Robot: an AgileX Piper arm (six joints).
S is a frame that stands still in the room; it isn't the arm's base.
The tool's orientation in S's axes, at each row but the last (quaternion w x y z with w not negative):
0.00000 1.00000 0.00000 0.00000
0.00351 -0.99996 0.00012 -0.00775
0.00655 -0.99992 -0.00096 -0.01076
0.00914 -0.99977 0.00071 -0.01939
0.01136 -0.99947 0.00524 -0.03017
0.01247 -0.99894 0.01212 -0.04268
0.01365 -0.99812 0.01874 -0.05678
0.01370 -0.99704 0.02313 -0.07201
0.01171 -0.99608 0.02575 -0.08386
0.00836 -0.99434 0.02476 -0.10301
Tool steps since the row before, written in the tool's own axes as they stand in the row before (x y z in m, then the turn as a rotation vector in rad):
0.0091 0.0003 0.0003 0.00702 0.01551 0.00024
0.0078 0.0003 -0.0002 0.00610 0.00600 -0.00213
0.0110 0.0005 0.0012 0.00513 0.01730 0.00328
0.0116 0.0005 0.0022 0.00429 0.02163 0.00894
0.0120 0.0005 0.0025 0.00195 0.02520 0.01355
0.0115 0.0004 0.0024 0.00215 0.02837 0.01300
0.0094 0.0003 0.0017 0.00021 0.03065 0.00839
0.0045 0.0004 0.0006 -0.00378 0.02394 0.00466
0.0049 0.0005 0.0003 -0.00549 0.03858 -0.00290
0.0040 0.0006 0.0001 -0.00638 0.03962 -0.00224
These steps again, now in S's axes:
0.0091 -0.0003 -0.0003 0.00702 -0.01551 -0.00024
0.0078 -0.0003 0.0003 0.00607 -0.00602 0.00218
0.0110 -0.0005 -0.0010 0.00523 -0.01725 -0.00339
0.0117 -0.0005 -0.0018 0.00461 -0.02147 -0.00916
0.0121 -0.0006 -0.0018 0.00252 -0.02491 -0.01398
0.0117 -0.0006 -0.0014 0.00260 -0.02810 -0.01350
0.0095 -0.0006 -0.0006 0.00006 -0.03041 -0.00921
0.0045 -0.0006 0.0000 -0.00412 -0.02361 -0.00588
0.0049 -0.0008 0.0005 -0.00780 -0.03828 0.00088
0.0039 -0.0008 0.0007 -0.00858 -0.03927 0.00003

